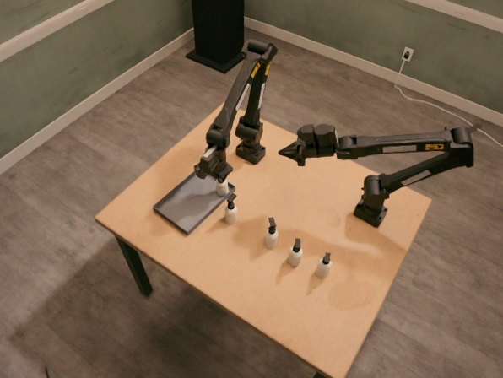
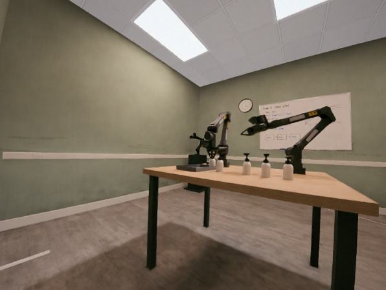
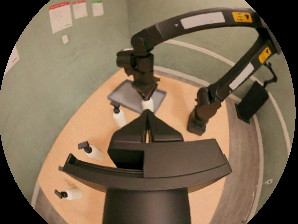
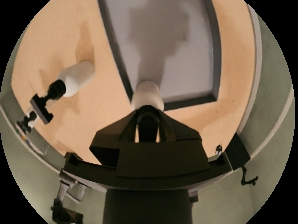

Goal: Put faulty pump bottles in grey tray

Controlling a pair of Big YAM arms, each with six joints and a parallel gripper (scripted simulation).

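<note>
Now: the grey tray 100 mm ahead of my right hand, 90 mm below it and 70 mm to the right of it. From my right hand the other things lie so: small dark object (390 mm behind, 270 mm to the right, 80 mm below).
</note>
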